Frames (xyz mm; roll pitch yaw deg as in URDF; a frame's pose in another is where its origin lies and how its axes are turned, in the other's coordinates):
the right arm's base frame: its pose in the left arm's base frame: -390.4 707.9 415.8 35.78 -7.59 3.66
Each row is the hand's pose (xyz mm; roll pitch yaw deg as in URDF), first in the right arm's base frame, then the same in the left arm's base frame.
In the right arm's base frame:
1: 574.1 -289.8 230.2 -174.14 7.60 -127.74
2: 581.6 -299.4 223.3 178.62 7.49 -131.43
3: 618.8 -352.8 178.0 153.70 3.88 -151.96
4: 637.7 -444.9 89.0 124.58 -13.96 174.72
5: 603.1 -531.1 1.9 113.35 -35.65 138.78
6: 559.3 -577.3 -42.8 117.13 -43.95 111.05
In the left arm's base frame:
1: 198.8 375.1 508.8 166.83 39.85 -129.66
2: 208.0 372.0 498.7 157.31 38.48 -134.04
3: 254.8 358.1 436.2 123.62 26.27 -153.99
4: 291.6 337.7 313.8 88.18 -6.78 -172.38
5: 274.5 317.6 189.2 66.41 -44.29 176.14
6: 240.2 304.0 120.7 62.64 -65.97 163.65

